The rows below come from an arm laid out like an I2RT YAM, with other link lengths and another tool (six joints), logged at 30 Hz.
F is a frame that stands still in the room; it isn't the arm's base.
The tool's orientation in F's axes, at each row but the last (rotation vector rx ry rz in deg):
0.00 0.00 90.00
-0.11 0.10 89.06
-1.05 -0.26 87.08
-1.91 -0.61 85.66
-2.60 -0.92 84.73
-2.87 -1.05 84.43
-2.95 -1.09 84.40
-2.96 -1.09 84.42
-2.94 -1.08 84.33
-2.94 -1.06 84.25
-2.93 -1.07 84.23
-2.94 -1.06 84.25
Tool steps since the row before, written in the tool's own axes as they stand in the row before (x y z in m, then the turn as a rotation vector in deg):
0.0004 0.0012 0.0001 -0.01 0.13 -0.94
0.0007 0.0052 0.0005 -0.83 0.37 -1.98
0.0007 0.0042 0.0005 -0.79 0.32 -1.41
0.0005 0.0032 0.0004 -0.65 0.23 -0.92
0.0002 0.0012 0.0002 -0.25 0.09 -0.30
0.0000 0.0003 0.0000 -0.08 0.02 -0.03
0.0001 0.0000 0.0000 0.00 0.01 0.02
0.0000 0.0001 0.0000 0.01 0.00 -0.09
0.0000 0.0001 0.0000 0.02 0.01 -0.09
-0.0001 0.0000 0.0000 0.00 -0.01 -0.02
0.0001 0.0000 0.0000 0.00 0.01 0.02
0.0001 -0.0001 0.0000 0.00 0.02 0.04
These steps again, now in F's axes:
-0.0012 0.0004 0.0001 -0.13 -0.01 -0.94
-0.0052 0.0008 0.0005 -0.38 -0.83 -1.98
-0.0042 0.0009 0.0004 -0.34 -0.79 -1.41
-0.0032 0.0007 0.0003 -0.25 -0.65 -0.92
-0.0012 0.0003 0.0001 -0.10 -0.25 -0.30
-0.0003 0.0000 0.0000 -0.03 -0.08 -0.03
0.0000 0.0001 0.0000 -0.01 0.00 0.02
-0.0001 0.0000 0.0000 0.00 0.01 -0.09
-0.0001 0.0000 0.0000 0.00 0.02 -0.09
0.0000 -0.0001 0.0000 0.01 0.00 -0.02
0.0000 0.0001 0.0000 -0.01 0.00 0.02
0.0001 0.0001 0.0000 -0.02 0.00 0.04

